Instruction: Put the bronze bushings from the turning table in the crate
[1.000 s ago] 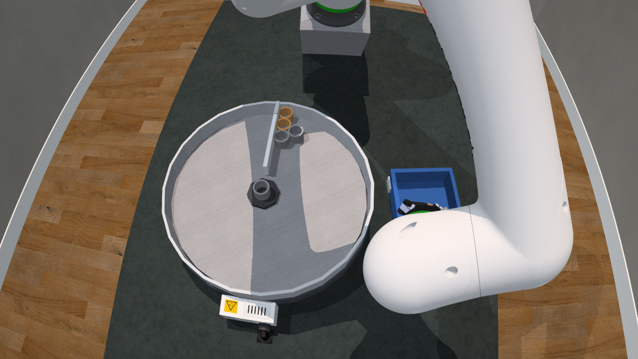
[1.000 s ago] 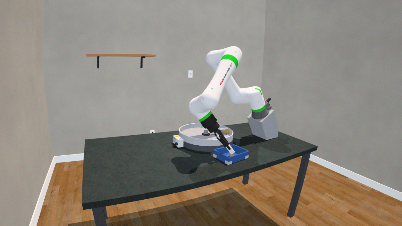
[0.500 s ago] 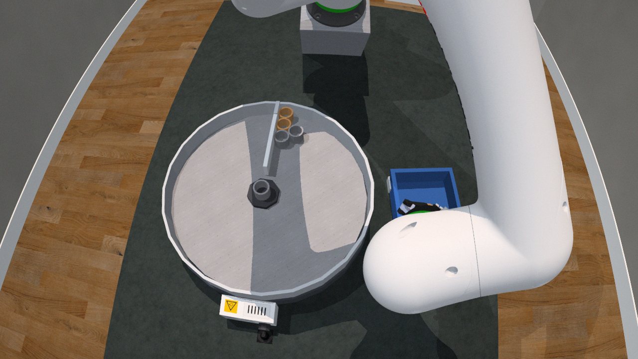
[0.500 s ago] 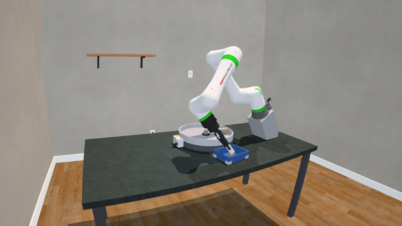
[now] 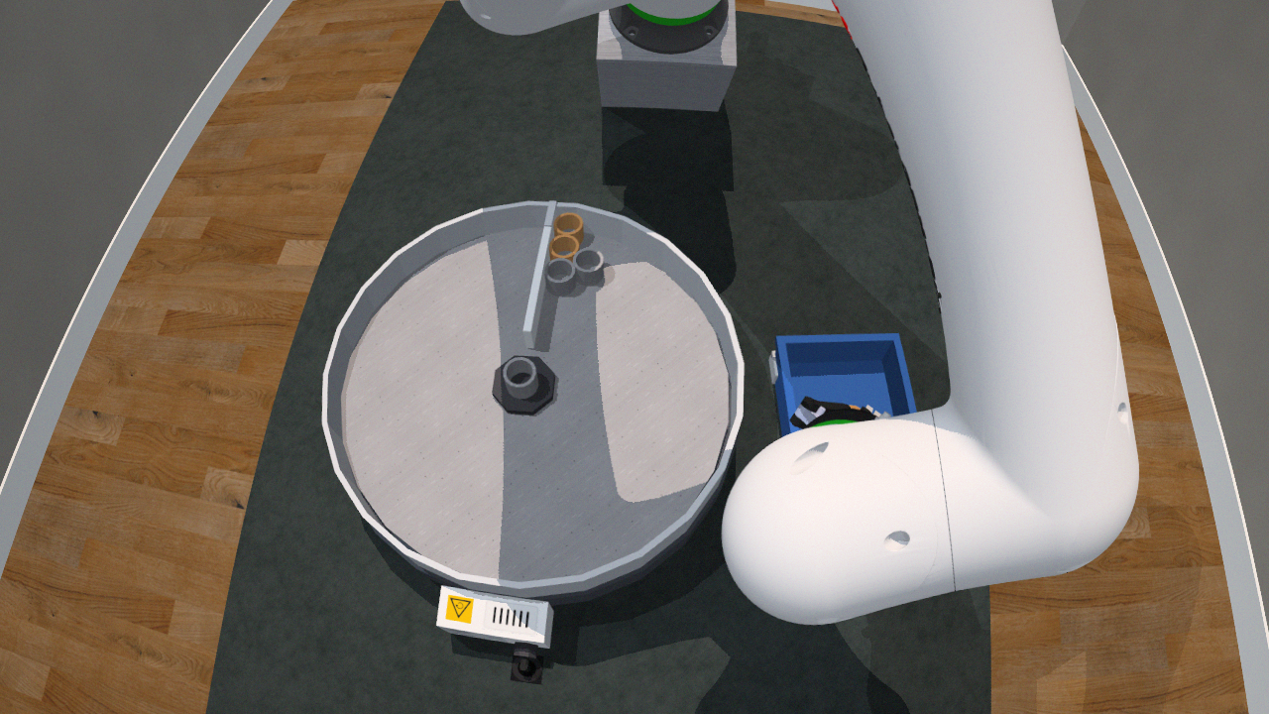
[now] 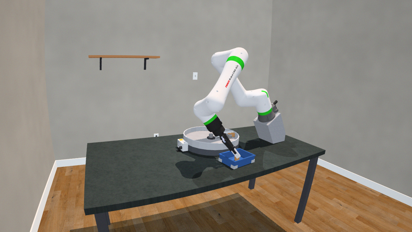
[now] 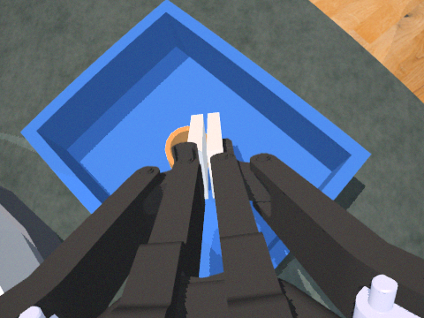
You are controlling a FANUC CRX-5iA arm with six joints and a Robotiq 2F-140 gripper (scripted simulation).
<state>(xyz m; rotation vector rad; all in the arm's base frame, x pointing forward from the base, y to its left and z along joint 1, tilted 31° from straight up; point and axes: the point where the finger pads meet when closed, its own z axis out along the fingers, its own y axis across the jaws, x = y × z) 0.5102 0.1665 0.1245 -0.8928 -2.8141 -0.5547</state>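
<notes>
Now: the blue crate 20 mm behind my hand and 40 mm below it. From my hand the other things lie so: turning table: 70 mm behind, 340 mm to the right, 10 mm below.
</notes>
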